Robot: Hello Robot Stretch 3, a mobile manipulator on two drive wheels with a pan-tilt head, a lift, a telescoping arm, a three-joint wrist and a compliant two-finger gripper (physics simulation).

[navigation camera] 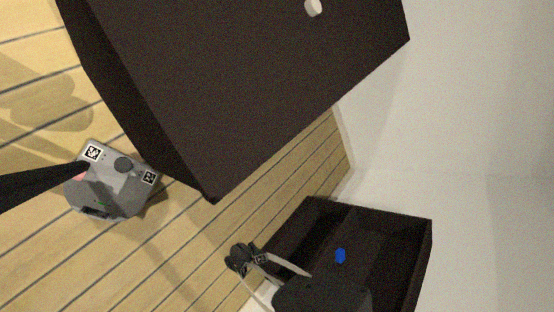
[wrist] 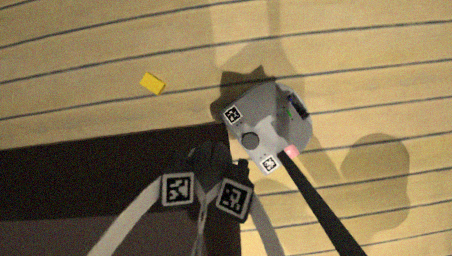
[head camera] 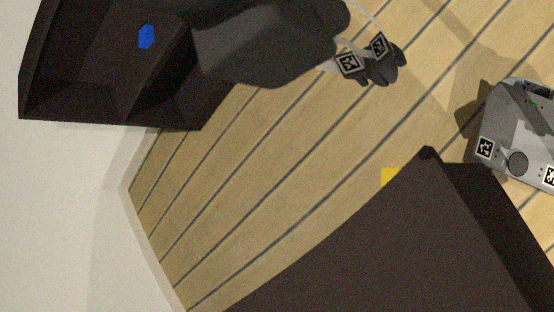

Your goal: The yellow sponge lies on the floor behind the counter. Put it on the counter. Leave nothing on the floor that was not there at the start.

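Pixels of known places: gripper, fingertip midpoint: (navigation camera: 235, 250) (head camera: 386, 69); robot's base at its link origin: (navigation camera: 122, 163) (head camera: 516, 162).
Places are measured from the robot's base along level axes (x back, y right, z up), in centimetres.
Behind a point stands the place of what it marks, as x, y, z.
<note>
The yellow sponge (head camera: 389, 176) @[-21.8, 47.3, 4.5] (wrist: 152, 83) lies on the floor near the counter's long side; in the head view the corner of the counter (head camera: 400, 240) @[-13.5, 13.0, 91.0] (navigation camera: 250, 100) @[-24.8, 11.6, 91.0] (wrist: 75, 240) partly hides it. The sponge does not show in the navigation view. My gripper (head camera: 382, 70) @[2.2, 18.6, 96.0] (navigation camera: 241, 255) @[2.2, 18.6, 96.0] (wrist: 211, 159) @[2.2, 18.6, 96.0] looks shut and empty, its dark fingertips together, high above the floor. It is apart from the sponge. In the wrist view it overlaps the counter's dark edge.
A white cylinder (navigation camera: 313, 7) @[-59.7, 14.0, 93.4] stands on the counter. My grey base (head camera: 515, 135) @[7.4, 3.7, 16.0] (navigation camera: 112, 185) @[9.9, 0.3, 16.0] (wrist: 267, 120) is by the counter's corner. A dark open box (head camera: 110, 60) @[-9.9, 163.5, 58.9] (navigation camera: 420, 260) @[-9.8, 133.2, 105.7] with a blue object (head camera: 146, 36) @[3.6, 137.9, 55.7] (navigation camera: 340, 255) @[3.4, 138.1, 55.8] stands by the pale wall (head camera: 55, 210) @[-108.0, 203.8, 66.5] (navigation camera: 475, 125) @[-124.8, 173.9, 128.6].
</note>
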